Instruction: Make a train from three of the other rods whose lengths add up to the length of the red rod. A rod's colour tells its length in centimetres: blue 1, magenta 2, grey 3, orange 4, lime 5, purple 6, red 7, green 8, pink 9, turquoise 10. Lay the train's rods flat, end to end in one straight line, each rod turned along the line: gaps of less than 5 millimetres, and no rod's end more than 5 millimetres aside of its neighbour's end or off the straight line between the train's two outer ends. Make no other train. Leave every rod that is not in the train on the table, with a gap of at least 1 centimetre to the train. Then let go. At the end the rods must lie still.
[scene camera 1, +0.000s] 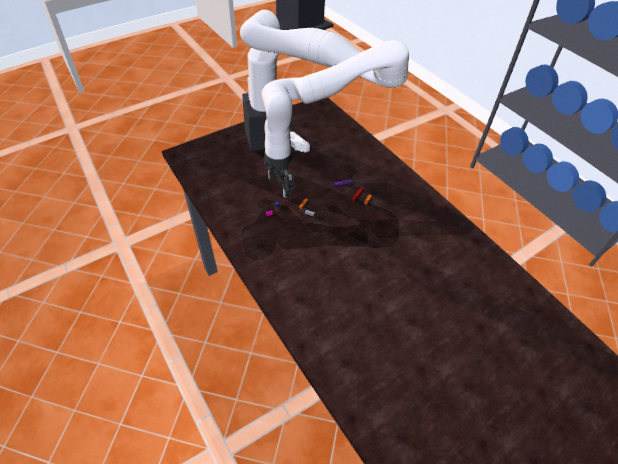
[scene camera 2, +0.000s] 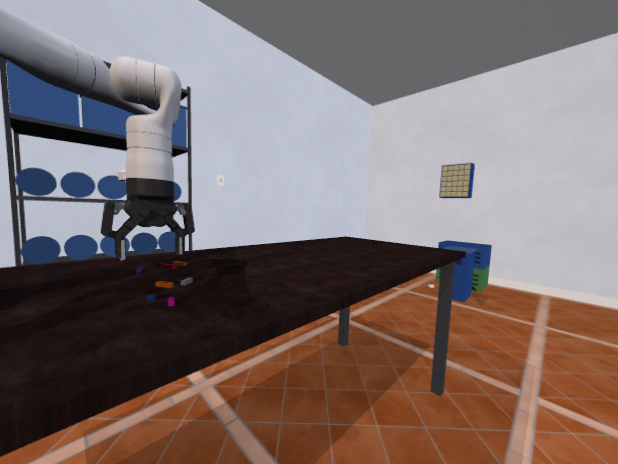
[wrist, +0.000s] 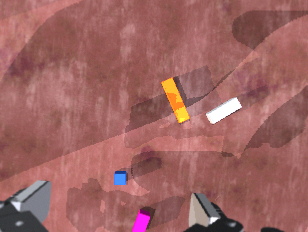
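Observation:
There is my gripper (scene camera 2: 152, 257), and I can see it in the wrist view too (wrist: 121, 202).

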